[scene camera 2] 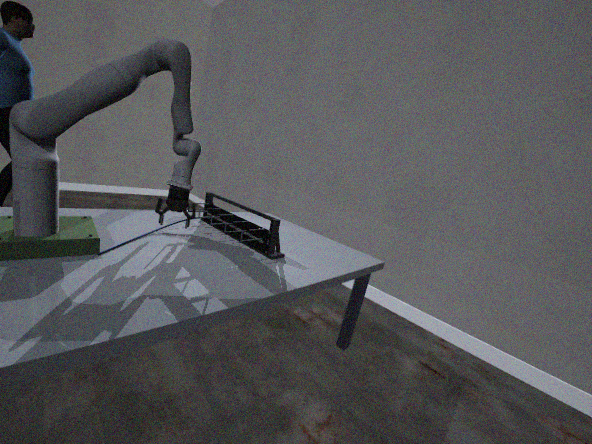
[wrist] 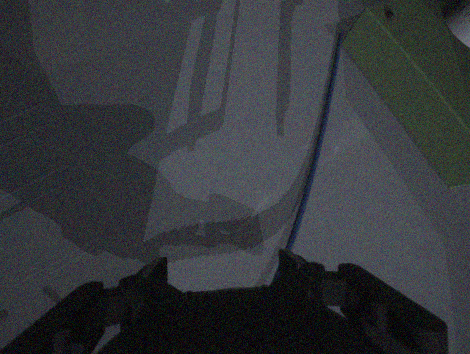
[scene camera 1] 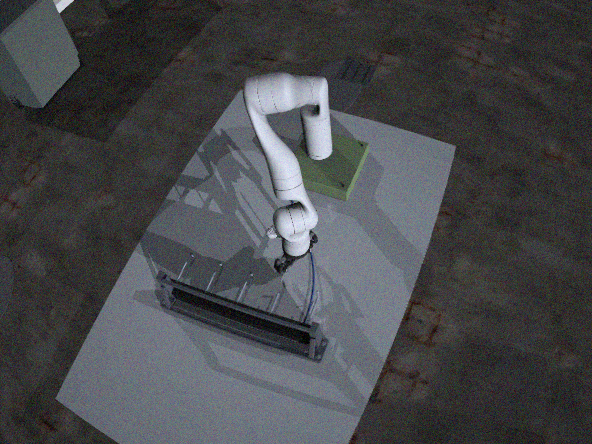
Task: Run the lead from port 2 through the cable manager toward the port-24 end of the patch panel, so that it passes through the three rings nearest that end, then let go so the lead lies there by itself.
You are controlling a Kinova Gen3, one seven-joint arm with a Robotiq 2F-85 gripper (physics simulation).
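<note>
The black patch panel (scene camera 1: 237, 315) (scene camera 2: 275, 238) stands on the table with a row of thin cable-manager ring posts (scene camera 1: 215, 275) behind it. A blue lead (scene camera 1: 312, 282) (scene camera 2: 140, 236) (wrist: 318, 140) leaves the panel's right end in scene camera 1 and runs back across the table toward the green base. My gripper (scene camera 1: 290, 260) (scene camera 2: 175, 218) (wrist: 224, 266) is open and empty. It hangs low over the table just behind the posts near that right end. In the wrist view the lead passes close by my right fingertip and disappears behind it.
The arm stands on a green base block (scene camera 1: 338, 172) (scene camera 2: 84, 233) (wrist: 384, 60) at the back of the grey table (scene camera 1: 184, 396) (scene camera 2: 321, 260). Hard shadows of arm and posts cross the top. The floor around is dark brick.
</note>
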